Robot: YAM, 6 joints.
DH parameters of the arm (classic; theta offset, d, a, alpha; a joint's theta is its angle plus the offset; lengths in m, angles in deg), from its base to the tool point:
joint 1: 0 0.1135 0.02 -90
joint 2: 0 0 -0.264 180
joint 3: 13.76 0 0.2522 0
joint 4: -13.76 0 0.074 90
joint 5: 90 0 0 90
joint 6: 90 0.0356 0 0
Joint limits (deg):
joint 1: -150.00..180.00
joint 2: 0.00..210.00
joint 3: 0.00..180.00
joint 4: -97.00..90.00
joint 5: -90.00..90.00
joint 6: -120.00..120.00
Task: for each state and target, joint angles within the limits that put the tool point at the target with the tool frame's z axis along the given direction. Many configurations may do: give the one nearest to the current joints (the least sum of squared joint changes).
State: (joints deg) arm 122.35 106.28 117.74 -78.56 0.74 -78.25
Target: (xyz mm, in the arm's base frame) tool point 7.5 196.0 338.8 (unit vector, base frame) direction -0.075 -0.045 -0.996
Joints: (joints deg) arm 87.05 77.18 81.26 -96.88 -4.16 -78.25
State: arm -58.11 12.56 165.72 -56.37 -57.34 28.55
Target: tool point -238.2 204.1 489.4 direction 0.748 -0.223 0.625
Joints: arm -38.68 33.17 159.79 -85.79 -17.06 28.55
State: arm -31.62 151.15 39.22 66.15 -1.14 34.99
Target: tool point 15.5 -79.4 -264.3 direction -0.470 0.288 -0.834
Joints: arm -70.22 196.55 58.00 21.27 20.18 34.99
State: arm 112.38 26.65 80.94 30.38 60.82 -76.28
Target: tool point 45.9 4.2 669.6 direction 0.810 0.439 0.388
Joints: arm 146.16 74.75 131.60 80.98 54.68 -76.28
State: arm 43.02 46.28 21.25 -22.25 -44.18 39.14
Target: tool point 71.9 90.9 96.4 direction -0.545 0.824 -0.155
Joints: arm 33.99 72.10 9.83 -24.47 -81.07 39.14
